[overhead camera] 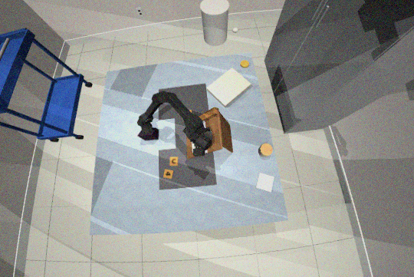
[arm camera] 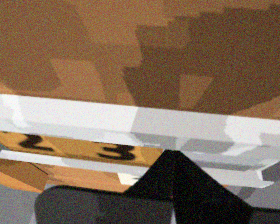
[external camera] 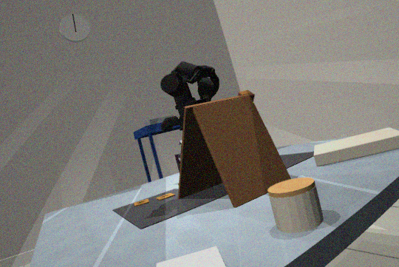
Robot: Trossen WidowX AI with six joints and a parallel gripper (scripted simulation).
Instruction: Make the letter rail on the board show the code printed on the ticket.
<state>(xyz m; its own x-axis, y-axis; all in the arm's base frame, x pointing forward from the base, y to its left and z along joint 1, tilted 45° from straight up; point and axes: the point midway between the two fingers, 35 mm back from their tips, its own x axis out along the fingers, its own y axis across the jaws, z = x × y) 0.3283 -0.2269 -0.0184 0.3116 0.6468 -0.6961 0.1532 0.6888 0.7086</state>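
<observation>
Right now my gripper tip is 80 mm above the white ticket, 50 mm past it and 10 mm to the right of it. Also, from my gripper tip: cream slab (420 mm to the left, 290 mm ahead, 140 mm below); then tan-lidded jar (390 mm ahead, 130 mm below, 120 mm to the right); then white card (340 mm ahead, 320 mm to the right, 160 mm below).
</observation>
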